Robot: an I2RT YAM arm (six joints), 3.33 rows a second.
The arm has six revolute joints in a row. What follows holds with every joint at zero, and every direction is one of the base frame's. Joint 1 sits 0.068 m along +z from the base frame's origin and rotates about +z. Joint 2 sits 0.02 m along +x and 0.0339 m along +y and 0.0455 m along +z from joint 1 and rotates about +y. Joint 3 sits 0.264 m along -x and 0.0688 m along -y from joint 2 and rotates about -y. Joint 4 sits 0.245 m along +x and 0.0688 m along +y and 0.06 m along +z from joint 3 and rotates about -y. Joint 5 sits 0.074 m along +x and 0.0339 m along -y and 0.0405 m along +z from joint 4 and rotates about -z. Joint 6 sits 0.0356 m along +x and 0.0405 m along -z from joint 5 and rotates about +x. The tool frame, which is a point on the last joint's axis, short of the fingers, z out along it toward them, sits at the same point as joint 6; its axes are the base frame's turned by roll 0, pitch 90 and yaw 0 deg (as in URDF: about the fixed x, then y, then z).
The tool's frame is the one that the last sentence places.
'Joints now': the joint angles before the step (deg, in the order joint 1, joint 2, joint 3, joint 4, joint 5, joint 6). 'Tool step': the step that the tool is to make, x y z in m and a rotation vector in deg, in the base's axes. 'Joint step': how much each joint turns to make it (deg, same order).
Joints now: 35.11 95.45 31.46 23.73 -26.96 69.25
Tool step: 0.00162 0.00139 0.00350 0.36 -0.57 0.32
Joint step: 0.02 -0.32 0.57 -0.33 -0.21 -0.25
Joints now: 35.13 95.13 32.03 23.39 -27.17 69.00
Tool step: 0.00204 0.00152 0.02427 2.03 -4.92 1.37
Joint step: -0.03 -4.36 1.24 -1.32 -0.40 -2.00
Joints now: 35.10 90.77 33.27 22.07 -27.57 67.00
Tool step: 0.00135 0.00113 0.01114 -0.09 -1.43 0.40
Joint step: 0.05 -1.79 1.35 -2.51 0.23 -1.05
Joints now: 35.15 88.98 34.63 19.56 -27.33 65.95
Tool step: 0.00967 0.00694 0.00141 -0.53 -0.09 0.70
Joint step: -0.01 2.31 3.02 -1.35 -0.30 -0.91
